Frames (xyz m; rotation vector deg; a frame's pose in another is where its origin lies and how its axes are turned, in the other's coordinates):
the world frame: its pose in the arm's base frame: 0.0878 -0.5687 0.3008 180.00 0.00 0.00
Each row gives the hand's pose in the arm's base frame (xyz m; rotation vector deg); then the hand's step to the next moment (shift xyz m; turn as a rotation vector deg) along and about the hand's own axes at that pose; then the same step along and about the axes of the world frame.
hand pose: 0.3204 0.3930 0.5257 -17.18 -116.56 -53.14
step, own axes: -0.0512 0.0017 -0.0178 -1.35 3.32 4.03
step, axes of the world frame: 0.0426 0.0051 0.0331 0.07 -5.33 0.83
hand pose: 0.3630 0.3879 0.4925 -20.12 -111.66 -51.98
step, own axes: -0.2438 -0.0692 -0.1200 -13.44 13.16 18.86
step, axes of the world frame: 0.1653 0.1055 0.2004 2.74 -24.12 10.96
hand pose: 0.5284 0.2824 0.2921 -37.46 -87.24 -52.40
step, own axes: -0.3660 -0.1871 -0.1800 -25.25 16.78 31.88
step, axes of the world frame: 0.0019 0.2174 0.3925 0.53 -38.08 22.02
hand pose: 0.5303 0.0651 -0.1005 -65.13 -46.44 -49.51
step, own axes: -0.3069 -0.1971 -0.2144 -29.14 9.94 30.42
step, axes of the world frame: -0.2895 0.1964 0.2380 -7.14 -35.99 22.96
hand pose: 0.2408 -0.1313 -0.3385 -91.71 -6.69 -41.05
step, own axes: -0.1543 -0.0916 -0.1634 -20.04 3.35 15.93
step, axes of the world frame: -0.2276 0.0842 0.0008 -8.43 -20.75 12.84
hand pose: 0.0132 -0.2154 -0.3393 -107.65 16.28 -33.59
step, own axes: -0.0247 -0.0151 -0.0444 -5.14 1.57 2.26
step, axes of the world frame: -0.0454 0.0187 -0.0201 -3.06 -3.59 3.43
